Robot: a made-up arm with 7 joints.
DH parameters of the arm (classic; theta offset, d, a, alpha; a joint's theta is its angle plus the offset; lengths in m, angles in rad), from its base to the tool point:
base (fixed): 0 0.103 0 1.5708
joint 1: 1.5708 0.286 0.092 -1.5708
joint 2: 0 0.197 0.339 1.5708
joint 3: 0 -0.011 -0.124 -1.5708
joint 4: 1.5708 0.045 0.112 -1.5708
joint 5: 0.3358 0 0.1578 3.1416
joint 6: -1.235 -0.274 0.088 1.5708
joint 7: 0 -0.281 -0.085 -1.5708
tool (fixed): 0 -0.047 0 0
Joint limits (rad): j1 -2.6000..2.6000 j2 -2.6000..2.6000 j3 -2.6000..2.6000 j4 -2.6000..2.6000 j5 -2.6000..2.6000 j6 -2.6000..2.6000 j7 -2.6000..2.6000
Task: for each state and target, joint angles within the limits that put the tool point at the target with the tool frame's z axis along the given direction. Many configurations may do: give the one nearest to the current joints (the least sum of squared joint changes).
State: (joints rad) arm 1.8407 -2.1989 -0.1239 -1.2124 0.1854 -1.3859 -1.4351
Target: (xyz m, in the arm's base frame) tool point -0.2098 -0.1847 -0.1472 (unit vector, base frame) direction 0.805 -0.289 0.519
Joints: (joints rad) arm 2.2481 -1.4597 -0.5936 -0.3874 0.4722 -1.3075 -1.0960
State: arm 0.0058 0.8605 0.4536 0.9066 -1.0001 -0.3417 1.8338
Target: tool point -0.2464 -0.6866 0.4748 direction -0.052 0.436 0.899
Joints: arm -0.4682 1.3634 0.3471 1.3311 -1.5231 -0.2129 2.0775
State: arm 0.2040 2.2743 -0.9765 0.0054 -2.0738 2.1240 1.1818
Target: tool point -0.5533 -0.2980 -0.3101 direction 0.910 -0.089 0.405
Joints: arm 0.2948 2.6000 -1.5832 -0.6340 -2.2893 2.1941 0.6597
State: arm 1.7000 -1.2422 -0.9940 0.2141 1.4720 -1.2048 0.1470
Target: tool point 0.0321 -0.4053 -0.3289 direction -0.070 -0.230 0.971
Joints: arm 1.1438 -1.1466 -0.7583 0.3083 1.6923 -1.3122 0.3552
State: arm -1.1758 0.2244 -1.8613 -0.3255 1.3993 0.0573 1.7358
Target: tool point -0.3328 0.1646 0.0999 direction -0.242 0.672 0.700
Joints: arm -0.5233 0.4012 -1.1841 -0.4781 0.8042 0.5071 2.0041
